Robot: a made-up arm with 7 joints. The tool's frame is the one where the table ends. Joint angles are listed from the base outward.
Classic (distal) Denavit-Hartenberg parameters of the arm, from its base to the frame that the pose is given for. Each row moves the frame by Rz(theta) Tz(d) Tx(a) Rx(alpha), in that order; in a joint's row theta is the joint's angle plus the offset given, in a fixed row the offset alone. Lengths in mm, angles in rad.
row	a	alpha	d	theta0
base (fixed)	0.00	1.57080	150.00	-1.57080
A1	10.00	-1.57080	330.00	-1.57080
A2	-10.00	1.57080	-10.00	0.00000
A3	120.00	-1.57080	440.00	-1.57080
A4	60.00	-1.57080	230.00	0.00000
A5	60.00	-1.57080	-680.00	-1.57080
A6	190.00	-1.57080	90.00	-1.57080
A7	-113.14	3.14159	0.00	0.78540
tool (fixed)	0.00	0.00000	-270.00	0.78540
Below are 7 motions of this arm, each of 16 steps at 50 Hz.
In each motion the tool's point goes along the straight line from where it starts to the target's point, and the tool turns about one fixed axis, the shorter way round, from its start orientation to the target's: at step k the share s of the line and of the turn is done. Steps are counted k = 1, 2, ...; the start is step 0. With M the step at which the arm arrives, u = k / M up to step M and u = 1 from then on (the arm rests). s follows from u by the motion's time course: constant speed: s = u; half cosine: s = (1 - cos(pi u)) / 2; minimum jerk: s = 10 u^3 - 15 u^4 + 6 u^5.
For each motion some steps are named. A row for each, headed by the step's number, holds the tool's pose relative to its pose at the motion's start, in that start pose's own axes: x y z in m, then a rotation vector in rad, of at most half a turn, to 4 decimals.
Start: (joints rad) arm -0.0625 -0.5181 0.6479 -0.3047 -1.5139 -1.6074 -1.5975
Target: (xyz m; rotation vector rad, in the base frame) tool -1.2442 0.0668 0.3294 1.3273 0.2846 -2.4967
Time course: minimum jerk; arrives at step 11
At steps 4, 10, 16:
4: -0.0079 -0.0315 -0.0073 0.0079 0.0211 -0.1004
10: -0.0305 -0.1217 -0.0283 0.0306 0.0816 -0.3884
16: -0.0307 -0.1225 -0.0285 0.0308 0.0821 -0.3909

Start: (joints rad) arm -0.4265 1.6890 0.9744 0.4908 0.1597 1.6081 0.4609
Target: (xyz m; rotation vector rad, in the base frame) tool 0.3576 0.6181 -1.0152 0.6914 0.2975 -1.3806
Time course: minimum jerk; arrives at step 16
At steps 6, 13, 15, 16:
6: -0.0072 -0.1195 -0.0145 -0.0828 -0.0005 -0.0484
13: -0.0250 -0.4131 -0.0500 -0.2861 -0.0018 -0.1672
15: -0.0262 -0.4333 -0.0524 -0.3001 -0.0019 -0.1754
16: -0.0263 -0.4342 -0.0525 -0.3007 -0.0019 -0.1758

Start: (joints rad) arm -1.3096 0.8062 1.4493 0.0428 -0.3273 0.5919 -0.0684
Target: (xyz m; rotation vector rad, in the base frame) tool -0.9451 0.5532 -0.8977 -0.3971 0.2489 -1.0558
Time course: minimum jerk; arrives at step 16
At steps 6, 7, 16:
6: 0.0930 -0.0443 -0.0491 -0.0145 -0.0851 -0.0634
7: 0.1298 -0.0619 -0.0685 -0.0202 -0.1188 -0.0885
16: 0.3380 -0.1611 -0.1783 -0.0526 -0.3093 -0.2305

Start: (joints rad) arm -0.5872 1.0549 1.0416 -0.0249 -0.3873 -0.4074 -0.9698
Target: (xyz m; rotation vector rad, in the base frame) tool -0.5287 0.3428 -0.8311 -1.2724 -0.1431 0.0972
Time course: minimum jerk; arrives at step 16
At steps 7, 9, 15, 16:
7: -0.0021 -0.0126 0.0440 -0.0003 0.0634 0.0509
9: -0.0034 -0.0202 0.0705 -0.0004 0.1016 0.0817
15: -0.0055 -0.0327 0.1143 -0.0007 0.1646 0.1323
16: -0.0055 -0.0328 0.1145 -0.0007 0.1650 0.1326

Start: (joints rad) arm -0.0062 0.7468 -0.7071 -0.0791 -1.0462 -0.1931 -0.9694
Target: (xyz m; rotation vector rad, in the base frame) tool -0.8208 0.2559 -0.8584 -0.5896 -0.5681 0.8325
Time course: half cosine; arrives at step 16
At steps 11, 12, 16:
11: -0.0089 0.0515 0.0120 0.1906 0.0598 -0.0277
12: -0.0097 0.0565 0.0132 0.2092 0.0656 -0.0304
16: -0.0114 0.0662 0.0155 0.2451 0.0769 -0.0356

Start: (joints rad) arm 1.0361 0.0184 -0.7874 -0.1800 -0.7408 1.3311 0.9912
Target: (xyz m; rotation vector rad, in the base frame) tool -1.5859 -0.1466 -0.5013 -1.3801 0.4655 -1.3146
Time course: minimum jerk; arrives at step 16
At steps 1, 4, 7, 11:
1: -0.0002 0.0001 0.0002 0.0004 0.0000 -0.0001
4: -0.0070 0.0037 0.0071 0.0165 0.0000 -0.0036
7: -0.0260 0.0136 0.0262 0.0611 -0.0002 -0.0134
11: -0.0555 0.0291 0.0559 0.1306 -0.0004 -0.0287

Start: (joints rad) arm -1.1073 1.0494 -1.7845 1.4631 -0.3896 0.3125 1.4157
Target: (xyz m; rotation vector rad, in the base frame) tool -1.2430 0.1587 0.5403 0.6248 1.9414 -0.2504
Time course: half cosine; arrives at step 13
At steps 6, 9, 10, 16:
6: 0.0075 -0.0359 0.0303 -0.0913 -0.0973 -0.1954
9: 0.0135 -0.0641 0.0540 -0.1627 -0.1734 -0.3485
10: 0.0150 -0.0715 0.0602 -0.1814 -0.1934 -0.3886
16: 0.0172 -0.0817 0.0688 -0.2075 -0.2212 -0.4444

